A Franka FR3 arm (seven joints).
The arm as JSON. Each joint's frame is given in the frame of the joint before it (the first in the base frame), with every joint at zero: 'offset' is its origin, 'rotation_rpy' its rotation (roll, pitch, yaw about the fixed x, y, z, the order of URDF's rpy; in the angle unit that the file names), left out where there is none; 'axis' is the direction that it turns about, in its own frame. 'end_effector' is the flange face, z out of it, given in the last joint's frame.
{
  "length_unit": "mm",
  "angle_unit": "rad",
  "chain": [
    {
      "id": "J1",
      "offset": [
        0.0,
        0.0,
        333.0
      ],
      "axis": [
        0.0,
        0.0,
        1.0
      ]
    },
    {
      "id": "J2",
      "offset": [
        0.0,
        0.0,
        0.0
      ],
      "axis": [
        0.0,
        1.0,
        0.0
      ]
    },
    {
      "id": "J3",
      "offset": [
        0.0,
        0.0,
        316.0
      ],
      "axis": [
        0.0,
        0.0,
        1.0
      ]
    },
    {
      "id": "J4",
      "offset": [
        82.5,
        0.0,
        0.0
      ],
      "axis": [
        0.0,
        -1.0,
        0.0
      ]
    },
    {
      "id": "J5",
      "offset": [
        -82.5,
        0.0,
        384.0
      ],
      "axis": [
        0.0,
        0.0,
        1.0
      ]
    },
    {
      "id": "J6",
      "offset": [
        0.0,
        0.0,
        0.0
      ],
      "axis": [
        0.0,
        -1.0,
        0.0
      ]
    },
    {
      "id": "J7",
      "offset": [
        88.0,
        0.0,
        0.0
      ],
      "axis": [
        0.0,
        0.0,
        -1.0
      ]
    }
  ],
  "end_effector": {
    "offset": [
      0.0,
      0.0,
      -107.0
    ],
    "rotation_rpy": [
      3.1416,
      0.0,
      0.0
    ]
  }
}
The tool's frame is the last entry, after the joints.
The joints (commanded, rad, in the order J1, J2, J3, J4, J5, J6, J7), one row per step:
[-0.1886, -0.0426, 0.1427, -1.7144, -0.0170, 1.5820, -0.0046]
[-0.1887, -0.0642, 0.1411, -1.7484, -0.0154, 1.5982, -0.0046]
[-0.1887, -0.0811, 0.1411, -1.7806, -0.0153, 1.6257, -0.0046]
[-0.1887, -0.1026, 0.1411, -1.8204, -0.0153, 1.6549, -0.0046]
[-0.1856, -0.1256, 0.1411, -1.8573, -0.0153, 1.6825, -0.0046]
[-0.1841, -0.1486, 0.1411, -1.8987, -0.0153, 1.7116, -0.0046]
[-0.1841, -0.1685, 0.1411, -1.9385, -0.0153, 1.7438, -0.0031]
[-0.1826, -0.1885, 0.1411, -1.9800, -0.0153, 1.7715, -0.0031]
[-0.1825, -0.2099, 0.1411, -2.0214, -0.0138, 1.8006, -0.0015]
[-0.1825, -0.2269, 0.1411, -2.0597, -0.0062, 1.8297, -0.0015]
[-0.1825, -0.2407, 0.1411, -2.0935, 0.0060, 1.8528, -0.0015]
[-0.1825, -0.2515, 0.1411, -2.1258, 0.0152, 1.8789, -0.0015]
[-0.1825, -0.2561, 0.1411, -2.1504, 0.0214, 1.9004, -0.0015]
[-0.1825, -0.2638, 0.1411, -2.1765, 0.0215, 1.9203, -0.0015]
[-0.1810, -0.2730, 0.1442, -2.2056, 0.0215, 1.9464, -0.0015]
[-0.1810, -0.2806, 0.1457, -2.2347, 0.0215, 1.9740, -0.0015]
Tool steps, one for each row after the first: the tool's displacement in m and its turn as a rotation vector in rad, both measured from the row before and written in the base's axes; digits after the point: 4 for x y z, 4 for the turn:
[-0.0059, 0.0002, -0.0032, -0.0015, -0.0035, -0.0017]
[-0.0034, 0.0007, -0.0041, -0.0028, -0.0119, 0.0004]
[-0.0051, 0.0008, -0.0053, -0.0035, -0.0105, 0.0003]
[-0.0054, 0.0024, -0.0034, -0.0038, -0.0133, 0.0034]
[-0.0059, 0.0015, -0.0056, -0.0036, -0.0103, 0.0017]
[-0.0049, 0.0005, -0.0062, -0.0033, -0.0120, -0.0012]
[-0.0058, 0.0012, -0.0075, -0.0029, -0.0059, 0.0016]
[-0.0061, 0.0006, -0.0068, -0.0018, -0.0089, -0.0018]
[-0.0050, 0.0009, -0.0076, 0.0047, -0.0079, -0.0019]
[-0.0046, 0.0011, -0.0076, 0.0097, -0.0035, -0.0036]
[-0.0037, 0.0007, -0.0080, 0.0070, -0.0049, -0.0032]
[-0.0021, 0.0003, -0.0077, 0.0051, -0.0018, -0.0024]
[-0.0032, -0.0001, -0.0071, -0.0012, -0.0014, -0.0007]
[-0.0034, 0.0021, -0.0073, -0.0025, -0.0059, 0.0038]
[-0.0032, 0.0005, -0.0079, -0.0019, -0.0059, 0.0008]

